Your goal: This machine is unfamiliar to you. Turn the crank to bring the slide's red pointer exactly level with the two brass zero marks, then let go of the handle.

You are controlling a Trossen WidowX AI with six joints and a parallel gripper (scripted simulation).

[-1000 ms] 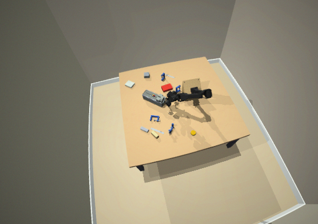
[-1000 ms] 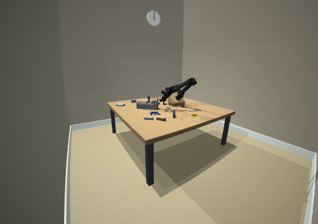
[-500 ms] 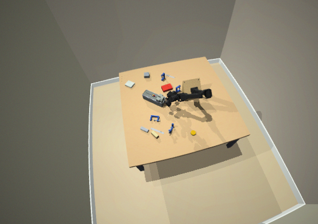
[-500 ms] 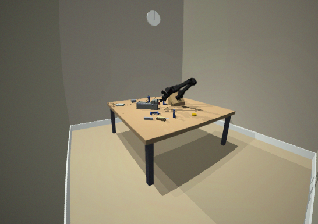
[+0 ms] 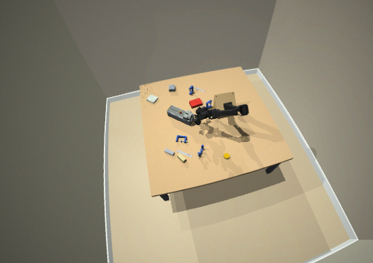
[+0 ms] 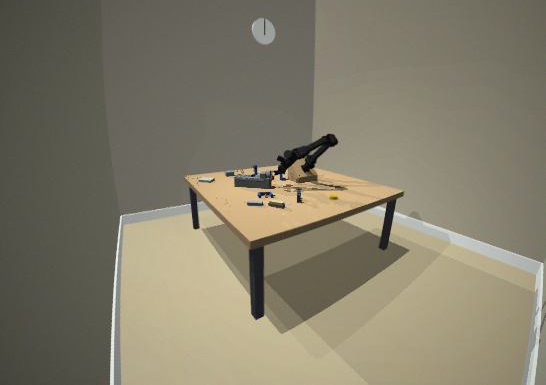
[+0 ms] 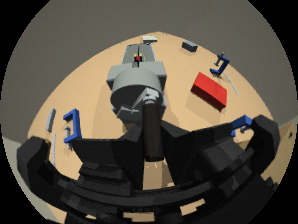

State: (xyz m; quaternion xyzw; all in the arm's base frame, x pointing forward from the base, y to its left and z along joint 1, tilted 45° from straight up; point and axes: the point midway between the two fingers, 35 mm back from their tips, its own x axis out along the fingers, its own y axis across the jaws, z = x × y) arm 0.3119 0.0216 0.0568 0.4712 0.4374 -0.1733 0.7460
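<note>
The dark crank handle lies 1 cm behind my gripper tip, 1 cm to the left of it and 3 cm above it. The rest, counted from my gripper tip: red pointer 12 cm ahead, 9 cm to the right, 1 cm below; then tan block 21 cm ahead, 34 cm to the left, 7 cm below; then yellow disc 17 cm behind, 42 cm to the left, 8 cm below.
</note>
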